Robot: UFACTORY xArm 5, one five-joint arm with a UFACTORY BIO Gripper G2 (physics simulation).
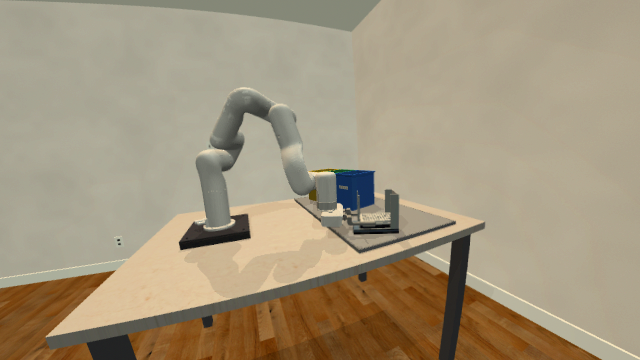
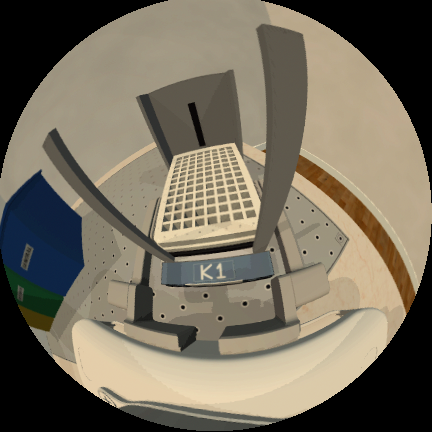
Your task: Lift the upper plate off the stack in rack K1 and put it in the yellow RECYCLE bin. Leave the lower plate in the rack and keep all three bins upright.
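Frame: origin at the arm's base, x ahead, y left, z up, level; centimetres.
Seen in the pictures: hand, tool point: (image 1: 367,219) (image 2: 207,212); arm's base, link origin: (image 1: 219,225).
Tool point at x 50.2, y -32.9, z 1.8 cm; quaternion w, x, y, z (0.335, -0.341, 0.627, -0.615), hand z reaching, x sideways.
Pixels of each thing's top centre, then the offset from my tool point to it. "*": a spot on its surface instead. Level surfaces: height alone.
- white gridded upper plate, top centre: (image 2: 203,176) (image 1: 376,216) dx +3.0, dy -1.9, dz +1.0 cm
- rack K1, top centre: (image 2: 166,73) (image 1: 373,192) dx +2.2, dy -1.2, dz +10.3 cm
- yellow bin, surface spot: (image 1: 312,194) * dx +3.3, dy +55.8, dz +0.0 cm
- green bin, top centre: (image 1: 337,171) dx +14.4, dy +42.6, dz +14.3 cm
- blue bin, top centre: (image 1: 354,172) dx +16.7, dy +29.7, dz +14.3 cm
- grey perforated board, surface height: dz -3.7 cm
- wooden table, surface height: dz -5.0 cm
The white gridded upper plate (image 1: 375,217) (image 2: 207,235) lies level in rack K1 (image 1: 394,212) (image 2: 217,271), between its upright posts and in front of its tall back wall. My gripper (image 1: 382,220) (image 2: 207,195) is shut on the upper plate, one finger along each long side. The lower plate is hidden beneath it and cannot be made out clearly. The yellow bin (image 1: 312,194) (image 2: 36,319) stands farthest along the row, partly hidden by the arm and the other bins. The green bin (image 1: 345,171) (image 2: 40,296) is in the middle and the blue bin (image 1: 355,192) (image 2: 47,235) nearest the rack; all three look upright.
The rack and bins stand on a grey perforated board (image 1: 425,220) (image 2: 102,250) on the wooden table (image 1: 150,280). Two tall rack posts (image 2: 285,125) (image 2: 100,200) rise at the near end of the plate, and the slotted back wall (image 2: 215,110) rises at its far end.
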